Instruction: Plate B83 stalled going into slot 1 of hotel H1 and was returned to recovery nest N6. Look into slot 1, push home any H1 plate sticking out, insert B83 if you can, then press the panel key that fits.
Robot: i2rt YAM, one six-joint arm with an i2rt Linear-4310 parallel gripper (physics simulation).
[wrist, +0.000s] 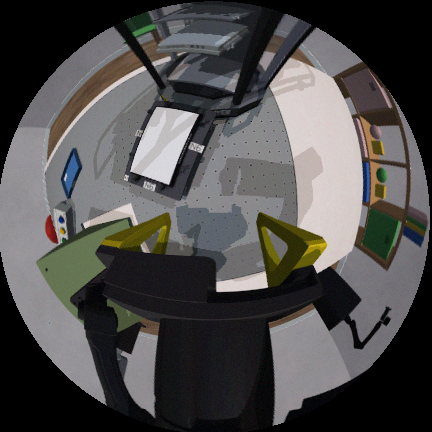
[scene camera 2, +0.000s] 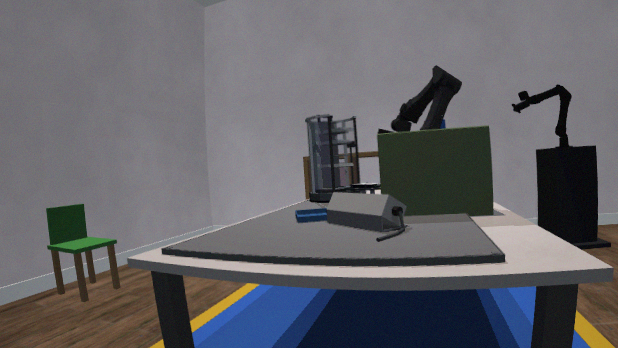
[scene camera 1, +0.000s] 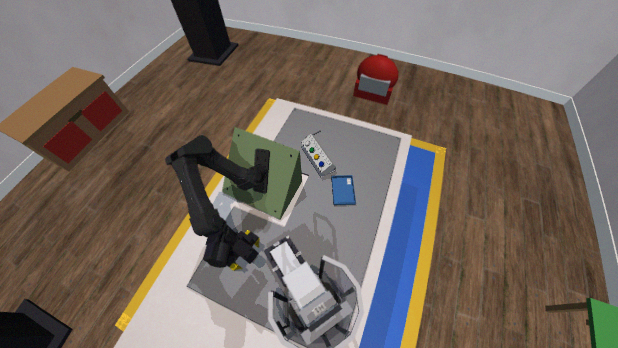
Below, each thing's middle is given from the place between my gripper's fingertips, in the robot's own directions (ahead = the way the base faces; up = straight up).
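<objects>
Looking at the clear plate rack [scene camera 1: 340,310], I find that my hand is 80 mm to the left of it and 290 mm short of it, and also 70 mm below it.
</objects>
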